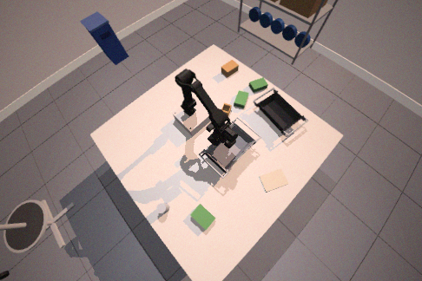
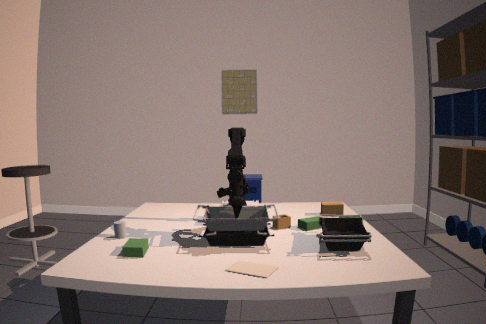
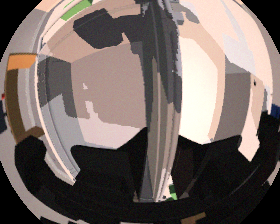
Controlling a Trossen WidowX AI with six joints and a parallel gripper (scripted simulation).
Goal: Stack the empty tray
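My gripper tip is now 7 cm short of the grey wire-handled tray, 1 cm to the left of it and 3 cm below it. From my gripper tip the other things lie so: beige pad (40 cm ahead, 2 cm to the left, 9 cm below).
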